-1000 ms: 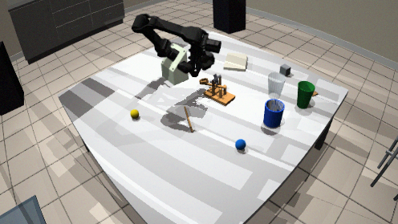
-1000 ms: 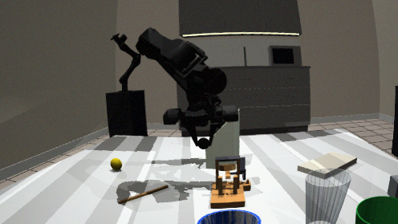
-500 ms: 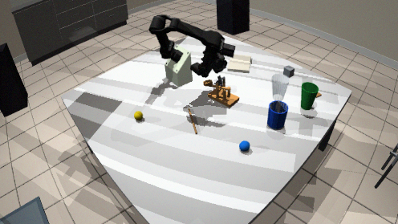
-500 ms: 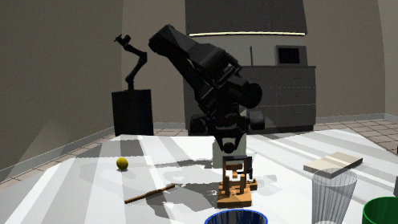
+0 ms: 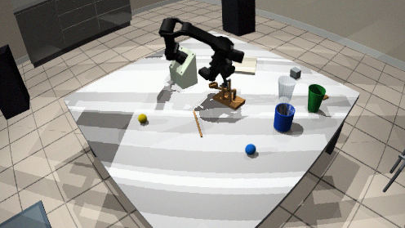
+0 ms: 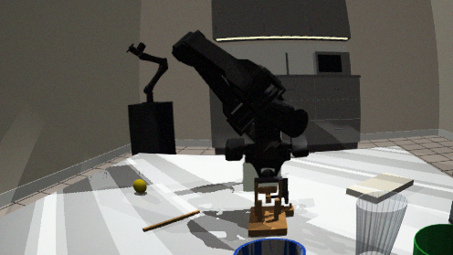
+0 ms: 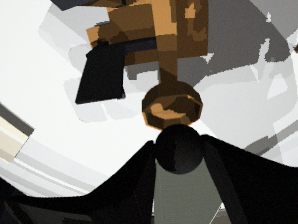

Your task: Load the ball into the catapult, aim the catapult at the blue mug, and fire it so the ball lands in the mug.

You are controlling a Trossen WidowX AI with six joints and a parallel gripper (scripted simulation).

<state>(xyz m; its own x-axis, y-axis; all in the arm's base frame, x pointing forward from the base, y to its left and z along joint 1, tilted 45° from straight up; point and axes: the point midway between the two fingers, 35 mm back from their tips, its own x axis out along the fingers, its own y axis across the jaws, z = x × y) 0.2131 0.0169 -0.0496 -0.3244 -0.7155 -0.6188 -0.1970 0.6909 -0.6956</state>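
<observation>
Right now my gripper tip is 1 cm below the black ball. Also, from my gripper tip: wooden catapult (6 cm ahead, 3 cm to the left, 3 cm below); pale slab (11 cm behind, 33 cm to the left, 7 cm below); wooden stick (15 cm ahead, 19 cm to the right, 8 cm below).
</observation>
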